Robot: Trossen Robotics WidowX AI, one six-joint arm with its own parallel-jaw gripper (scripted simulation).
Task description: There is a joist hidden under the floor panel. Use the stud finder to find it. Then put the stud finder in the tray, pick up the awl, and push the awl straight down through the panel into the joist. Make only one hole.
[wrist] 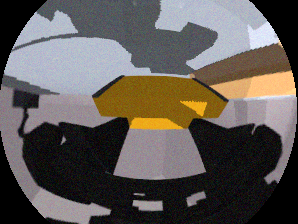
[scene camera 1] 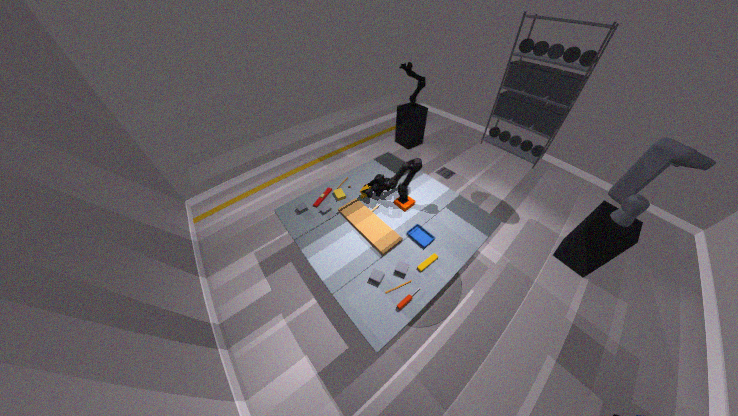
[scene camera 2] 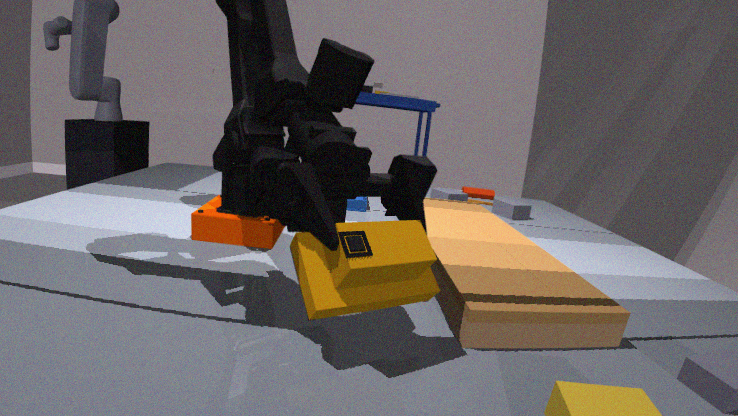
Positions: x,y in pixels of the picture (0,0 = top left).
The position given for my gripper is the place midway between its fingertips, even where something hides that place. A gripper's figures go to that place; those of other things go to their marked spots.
Labels:
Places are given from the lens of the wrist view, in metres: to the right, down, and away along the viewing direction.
my gripper [wrist: 159,116]: 0.02, 0.01, 0.10
yellow stud finder [wrist: 152,102]: 0.00, -0.01, 0.05

